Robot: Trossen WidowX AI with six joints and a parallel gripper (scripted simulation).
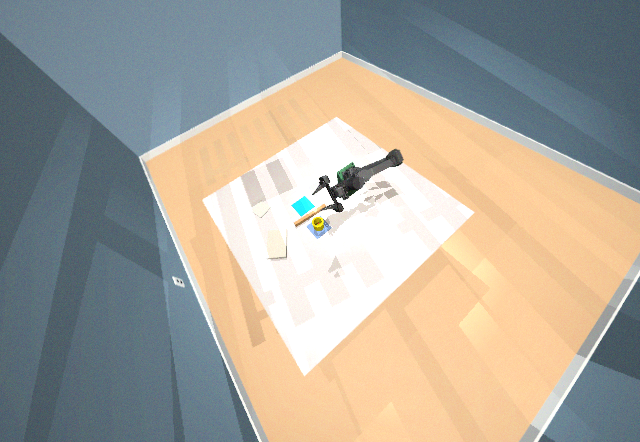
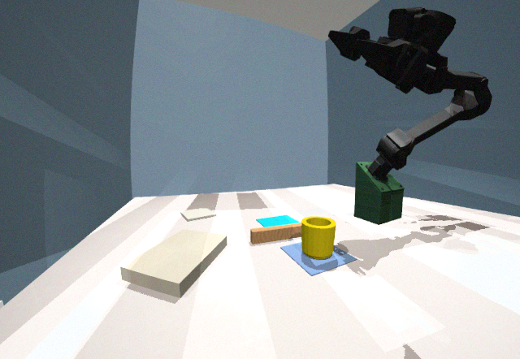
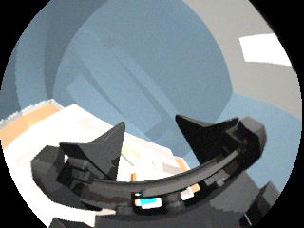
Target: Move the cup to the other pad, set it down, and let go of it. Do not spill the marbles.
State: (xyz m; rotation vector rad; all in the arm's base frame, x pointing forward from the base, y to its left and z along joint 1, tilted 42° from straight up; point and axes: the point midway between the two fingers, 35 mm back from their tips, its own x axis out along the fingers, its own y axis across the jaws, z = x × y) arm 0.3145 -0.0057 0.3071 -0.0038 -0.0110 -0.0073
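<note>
The yellow cup is 370 mm below my gripper tip, 80 mm to the right of it and 20 mm behind it. Also, from my gripper tip: wooden bar 400 mm below, 180 mm to the right, 10 mm behind; then pale cream slab 390 mm below, 260 mm ahead, 140 mm to the right; then blue pad 420 mm below, 80 mm to the right, 10 mm behind.
</note>
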